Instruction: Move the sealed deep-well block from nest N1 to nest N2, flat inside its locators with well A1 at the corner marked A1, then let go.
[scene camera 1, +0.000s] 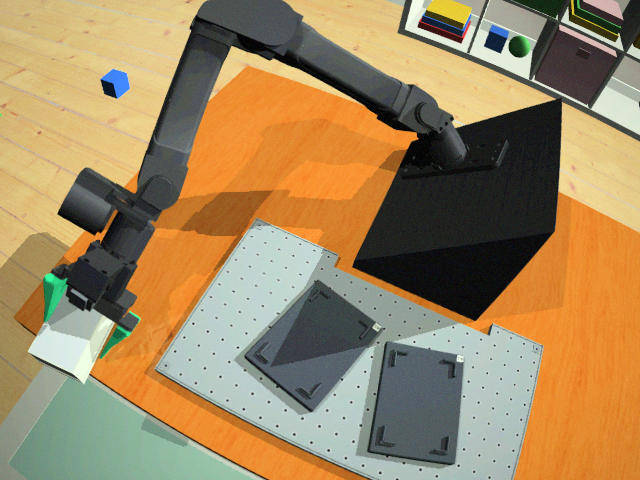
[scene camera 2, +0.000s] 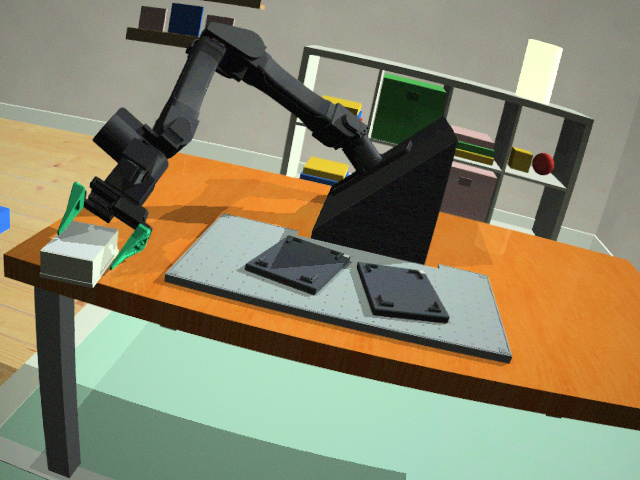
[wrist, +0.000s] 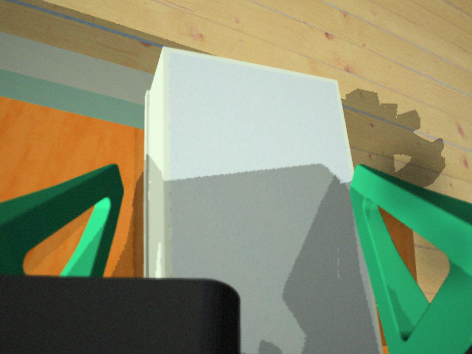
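Seen in the pictures: gripper, between the fingertips: (scene camera 1: 73, 339) (scene camera 2: 83, 251) (wrist: 236, 177); arm's base, origin of its link: (scene camera 1: 453, 161) (scene camera 2: 373, 169).
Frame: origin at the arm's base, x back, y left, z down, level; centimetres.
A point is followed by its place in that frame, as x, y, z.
Observation:
The white deep-well block (scene camera 1: 67, 347) {-58.6, -31.4, 7.1} (scene camera 2: 77, 246) {-58.4, -32.6, 7.1} (wrist: 255, 120) {-59.2, -32.2, 7.1} lies at the table's front left corner, off the nests, with part of it over the edge. My gripper (scene camera 1: 74, 338) {-57.1, -32.3, 8.3} (scene camera 2: 85, 251) {-57.1, -32.3, 8.3} (wrist: 236, 177) {-57.1, -32.3, 8.3} is open, its green fingers on either side of the block. In the wrist view the right fingertip is close against the block's side and a gap shows at the left one. Two dark nest plates with corner locators, a left one (scene camera 1: 315, 346) {-37.0, -3.7, 8.8} (scene camera 2: 302, 263) {-37.7, -3.5, 8.8} and a right one (scene camera 1: 417, 403) {-36.8, 12.7, 8.8} (scene camera 2: 403, 291) {-37.4, 13.4, 8.8}, hold no block. Their white tags are too small to read. Well A1 cannot be made out.
The nests sit on a grey perforated board (scene camera 1: 206, 320) {-42.2, -18.9, 10.0} (scene camera 2: 206, 258) {-43.7, -17.7, 10.0} right of the gripper. The black wedge-shaped arm base (scene camera 1: 465, 206) {-12.0, 5.0, -3.6} (scene camera 2: 392, 206) {-19.6, 7.2, 1.1} stands behind them on the orange table (scene camera 1: 594, 310) {-3.3, 37.1, 11.3} (scene camera 2: 558, 310) {-21.3, 43.2, 11.3}. Shelves stand beyond the table.

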